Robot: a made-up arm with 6 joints.
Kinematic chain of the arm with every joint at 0, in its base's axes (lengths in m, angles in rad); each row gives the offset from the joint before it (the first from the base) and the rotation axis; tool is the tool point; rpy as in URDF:
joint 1: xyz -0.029 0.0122 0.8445 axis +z
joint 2: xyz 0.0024 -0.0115 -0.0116 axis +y
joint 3: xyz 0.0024 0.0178 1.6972 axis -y
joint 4: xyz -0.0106 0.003 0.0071 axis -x
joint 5: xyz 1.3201 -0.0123 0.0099 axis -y
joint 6: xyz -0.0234 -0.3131 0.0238 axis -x
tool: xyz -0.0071 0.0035 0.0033 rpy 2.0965 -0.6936 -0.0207
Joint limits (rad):
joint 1: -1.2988..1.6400
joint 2: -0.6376..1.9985
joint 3: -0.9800..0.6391
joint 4: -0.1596..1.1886
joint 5: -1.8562..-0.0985
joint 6: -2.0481..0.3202
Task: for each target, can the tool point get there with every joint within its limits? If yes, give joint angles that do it. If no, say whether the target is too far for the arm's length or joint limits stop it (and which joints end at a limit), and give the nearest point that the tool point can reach.
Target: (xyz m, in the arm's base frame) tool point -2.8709 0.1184 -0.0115
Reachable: no: joint limits stop it (at a limit: joint 1, joint 2, joint 3, joint 4, joint 5) | nearest point -0.2799 -0.2848 -0.0777 | short by 2.623 m
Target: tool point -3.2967 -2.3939 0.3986
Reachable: no: too far | nearest point 0.0454 -1.4618 0.3986 | short by 3.470 m
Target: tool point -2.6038 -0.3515 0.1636
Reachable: no: joint limits stop it (at a limit: joint 1, joint 2, joint 3, joint 4, joint 5, joint 6) | nearest point -0.2799 -0.2850 -0.0777 | short by 2.337 m
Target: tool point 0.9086 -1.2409 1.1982
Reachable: yes | joints -0.8194 0.5170 -0.6966 0.8486 -0.2809 -0.3625
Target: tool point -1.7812 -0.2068 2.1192
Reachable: no: joint limits stop it (at a limit: joint 1, joint 2, joint 5, joint 6) | nearest point -0.2678 -0.3333 2.0633 | short by 1.520 m
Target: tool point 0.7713 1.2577 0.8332
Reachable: yes | joints 1.2158 0.7159 -0.6526 0.0212 -1.0493 -1.3597
